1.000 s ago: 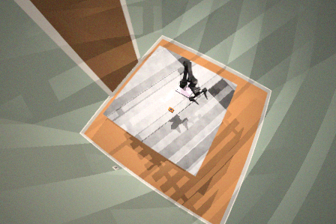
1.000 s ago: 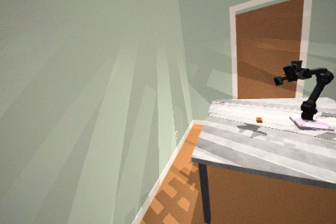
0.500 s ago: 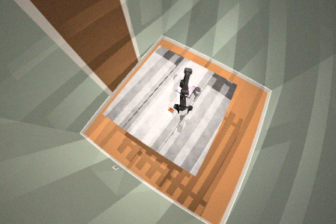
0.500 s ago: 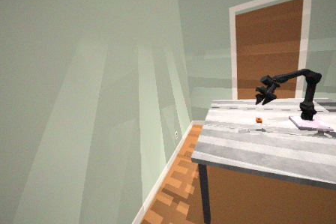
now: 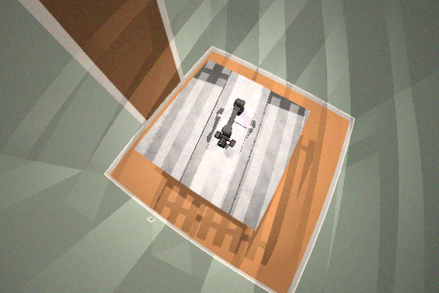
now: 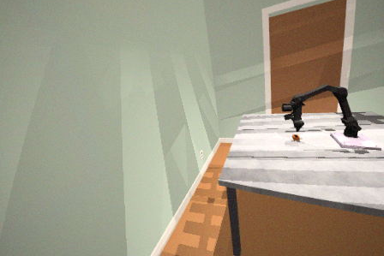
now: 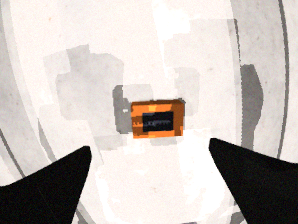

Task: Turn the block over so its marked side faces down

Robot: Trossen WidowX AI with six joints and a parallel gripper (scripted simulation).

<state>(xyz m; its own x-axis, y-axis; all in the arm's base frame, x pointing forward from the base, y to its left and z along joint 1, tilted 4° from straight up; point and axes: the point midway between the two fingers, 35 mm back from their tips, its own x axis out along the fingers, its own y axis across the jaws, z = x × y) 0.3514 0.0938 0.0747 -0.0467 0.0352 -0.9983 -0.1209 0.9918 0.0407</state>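
Now: the orange block 1 cm to the right of my gripper tip and 7 cm below it.
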